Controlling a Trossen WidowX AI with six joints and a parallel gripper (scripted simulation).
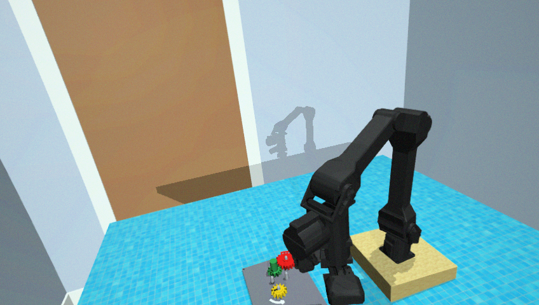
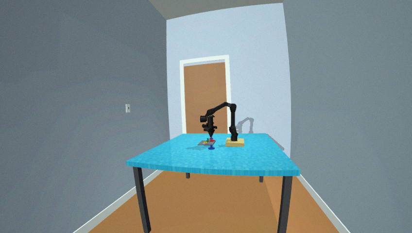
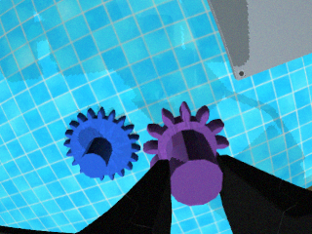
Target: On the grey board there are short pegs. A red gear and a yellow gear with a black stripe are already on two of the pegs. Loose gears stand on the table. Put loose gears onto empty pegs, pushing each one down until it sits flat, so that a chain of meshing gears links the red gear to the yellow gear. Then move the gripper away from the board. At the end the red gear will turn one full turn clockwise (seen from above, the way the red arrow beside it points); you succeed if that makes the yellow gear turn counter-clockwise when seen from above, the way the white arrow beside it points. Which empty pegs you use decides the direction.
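My gripper tip is 220 mm to the left of the green gear, 90 mm above it and 50 mm short of it. Round my gripper tip: purple gear: 10 mm below; white arrow: 130 mm to the right, 100 mm below, 90 mm ahead; blue gear: 90 mm below, 70 mm to the left.
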